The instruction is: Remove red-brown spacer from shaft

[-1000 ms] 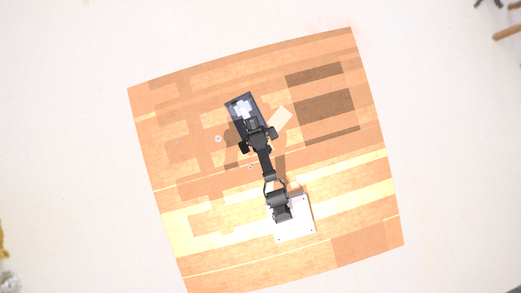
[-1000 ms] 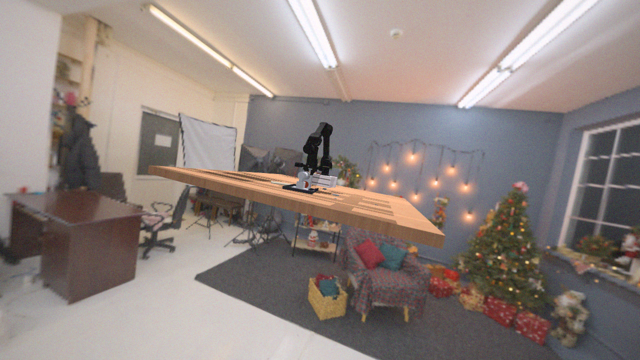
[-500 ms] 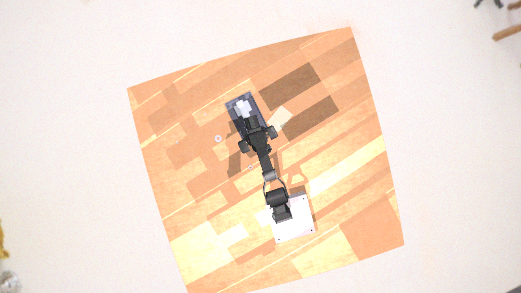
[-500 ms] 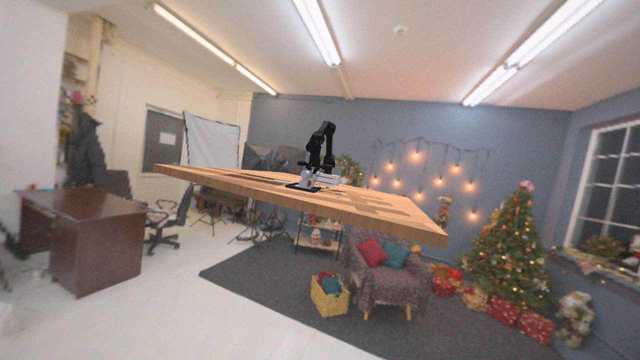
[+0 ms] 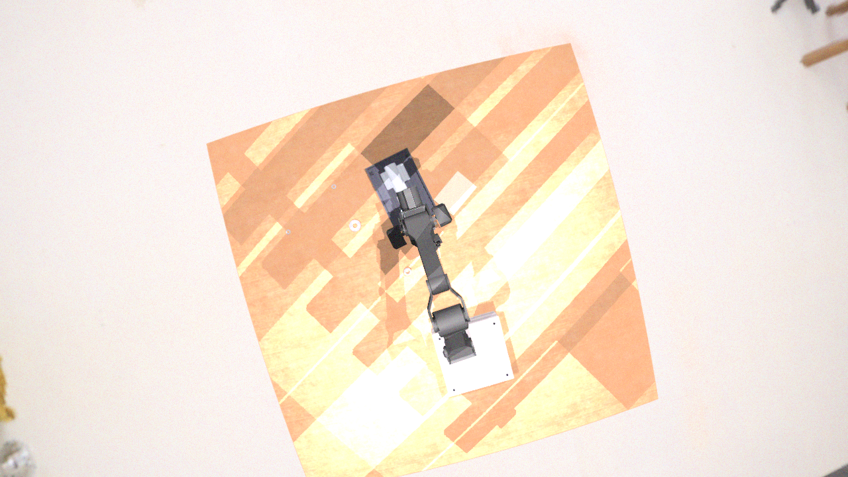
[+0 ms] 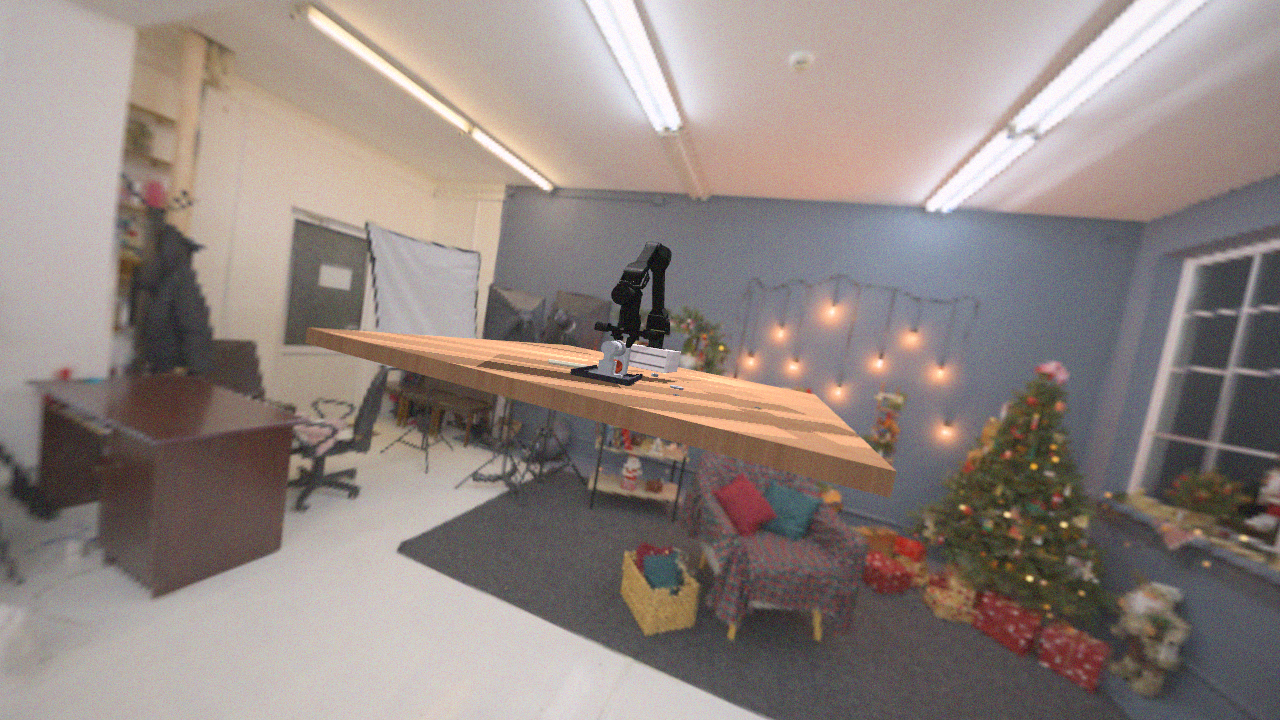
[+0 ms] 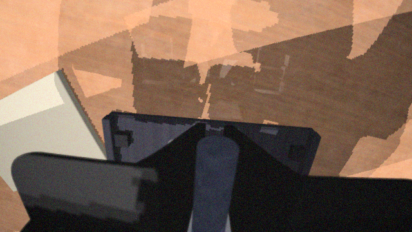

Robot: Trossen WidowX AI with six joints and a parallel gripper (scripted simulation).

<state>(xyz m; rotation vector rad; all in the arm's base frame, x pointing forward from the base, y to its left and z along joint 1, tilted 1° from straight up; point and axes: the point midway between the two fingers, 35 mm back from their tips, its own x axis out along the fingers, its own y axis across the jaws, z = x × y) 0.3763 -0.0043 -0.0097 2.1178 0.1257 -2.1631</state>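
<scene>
My gripper tip is now 9 cm short of the red-brown spacer, 1 cm to the right of it and 2 cm above it. The rest, counted from my gripper tip: cream flat block: 7 cm ahead, 14 cm to the right, 4 cm below; dark grey shaft: 8 cm ahead, 1 cm to the left, 3 cm above.
</scene>
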